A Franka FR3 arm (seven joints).
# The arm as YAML. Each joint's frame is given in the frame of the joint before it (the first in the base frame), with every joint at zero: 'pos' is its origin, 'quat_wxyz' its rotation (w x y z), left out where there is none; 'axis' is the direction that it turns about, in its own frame. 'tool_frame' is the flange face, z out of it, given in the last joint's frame.
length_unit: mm
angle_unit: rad
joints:
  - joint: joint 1
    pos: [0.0, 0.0, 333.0]
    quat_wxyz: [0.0, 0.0, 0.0, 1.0]
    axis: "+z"
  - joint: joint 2
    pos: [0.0, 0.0, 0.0]
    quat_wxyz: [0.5, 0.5, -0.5, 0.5]
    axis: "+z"
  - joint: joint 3
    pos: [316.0, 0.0, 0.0]
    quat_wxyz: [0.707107, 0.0, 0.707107, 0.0]
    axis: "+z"
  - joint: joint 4
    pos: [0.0, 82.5, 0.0]
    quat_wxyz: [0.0, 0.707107, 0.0, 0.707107]
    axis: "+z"
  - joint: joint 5
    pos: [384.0, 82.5, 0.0]
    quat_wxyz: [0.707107, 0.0, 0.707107, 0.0]
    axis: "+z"
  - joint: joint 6
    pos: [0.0, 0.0, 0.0]
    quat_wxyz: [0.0, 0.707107, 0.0, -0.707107]
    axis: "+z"
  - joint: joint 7
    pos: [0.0, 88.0, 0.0]
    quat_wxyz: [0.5, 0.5, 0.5, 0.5]
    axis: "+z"
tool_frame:
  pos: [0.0, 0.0, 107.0]
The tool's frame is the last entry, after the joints.
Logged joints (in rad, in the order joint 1, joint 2, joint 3, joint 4, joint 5, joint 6, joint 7), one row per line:
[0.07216, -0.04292, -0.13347, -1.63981, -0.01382, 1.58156, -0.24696]
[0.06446, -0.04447, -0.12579, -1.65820, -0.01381, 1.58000, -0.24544]
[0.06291, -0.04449, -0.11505, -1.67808, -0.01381, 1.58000, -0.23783]
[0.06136, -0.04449, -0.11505, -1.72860, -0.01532, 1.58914, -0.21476]
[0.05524, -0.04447, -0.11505, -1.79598, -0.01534, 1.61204, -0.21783]
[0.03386, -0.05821, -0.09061, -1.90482, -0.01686, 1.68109, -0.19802]
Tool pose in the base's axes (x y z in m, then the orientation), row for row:
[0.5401, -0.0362, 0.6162, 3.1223, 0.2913, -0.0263]
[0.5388, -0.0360, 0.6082, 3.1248, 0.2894, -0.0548]
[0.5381, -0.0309, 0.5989, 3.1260, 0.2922, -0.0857]
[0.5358, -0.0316, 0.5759, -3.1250, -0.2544, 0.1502]
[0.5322, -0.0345, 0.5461, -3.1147, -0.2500, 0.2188]
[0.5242, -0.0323, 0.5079, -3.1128, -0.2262, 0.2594]
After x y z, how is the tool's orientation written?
As a rotation vector, in radians.
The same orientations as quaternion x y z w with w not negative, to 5 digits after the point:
[0.99564, 0.09289, -0.00839, 0.00281]
[0.99559, 0.09221, -0.01746, 0.00147]
[0.99529, 0.09303, -0.02729, 0.00040]
[-0.99556, -0.08105, 0.04785, 0.00133]
[-0.99435, -0.07981, 0.06985, 0.00461]
[-0.99393, -0.07223, 0.08283, 0.00491]

